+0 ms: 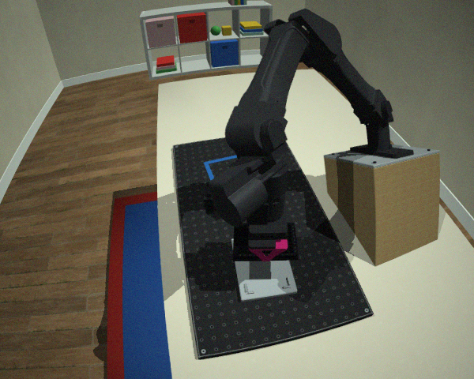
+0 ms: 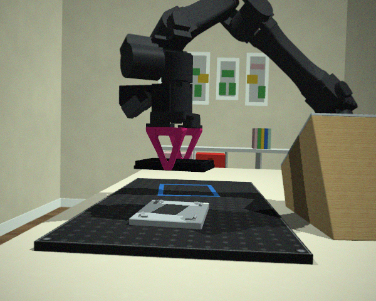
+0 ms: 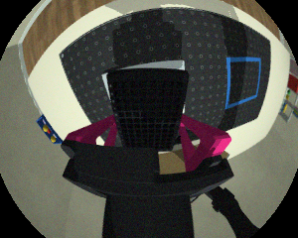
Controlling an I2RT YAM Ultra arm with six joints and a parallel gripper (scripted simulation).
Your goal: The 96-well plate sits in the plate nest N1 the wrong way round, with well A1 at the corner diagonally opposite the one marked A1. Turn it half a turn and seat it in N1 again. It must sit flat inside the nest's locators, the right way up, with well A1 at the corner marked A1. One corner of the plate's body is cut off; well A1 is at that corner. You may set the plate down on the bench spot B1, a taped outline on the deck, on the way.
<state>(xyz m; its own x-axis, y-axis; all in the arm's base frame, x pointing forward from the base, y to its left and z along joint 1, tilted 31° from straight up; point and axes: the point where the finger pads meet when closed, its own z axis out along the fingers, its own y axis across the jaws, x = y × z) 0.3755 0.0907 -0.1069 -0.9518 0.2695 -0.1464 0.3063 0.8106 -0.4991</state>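
The black 96-well plate lies right at my hand. From my hand the other things lie so: grey plate nest N1 (90 mm below).
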